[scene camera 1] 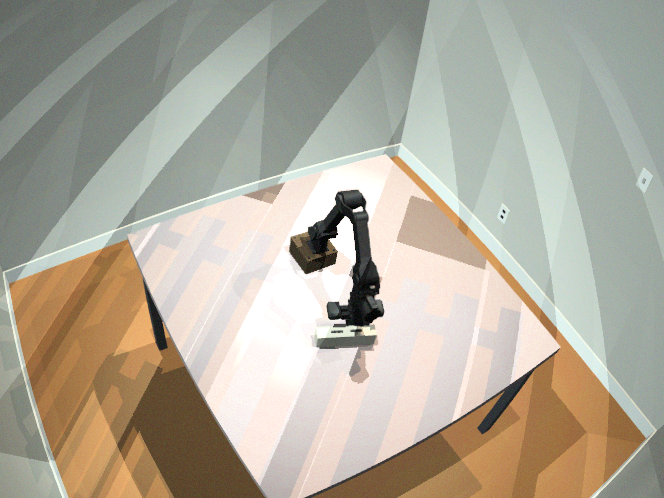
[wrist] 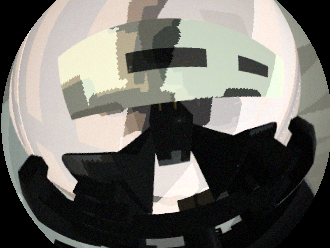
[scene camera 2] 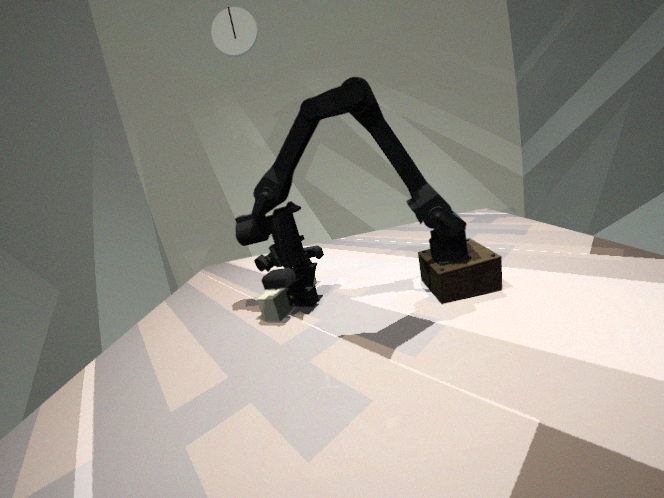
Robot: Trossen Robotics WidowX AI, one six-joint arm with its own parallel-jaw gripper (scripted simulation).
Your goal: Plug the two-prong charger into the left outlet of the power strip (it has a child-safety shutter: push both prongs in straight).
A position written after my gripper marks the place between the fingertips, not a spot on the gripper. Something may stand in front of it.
Note:
My gripper (scene camera 2: 306, 299) holds a black charger (wrist: 171, 124).
My gripper is seen too in scene camera 1 (scene camera 1: 351, 323) and in the wrist view (wrist: 168, 128).

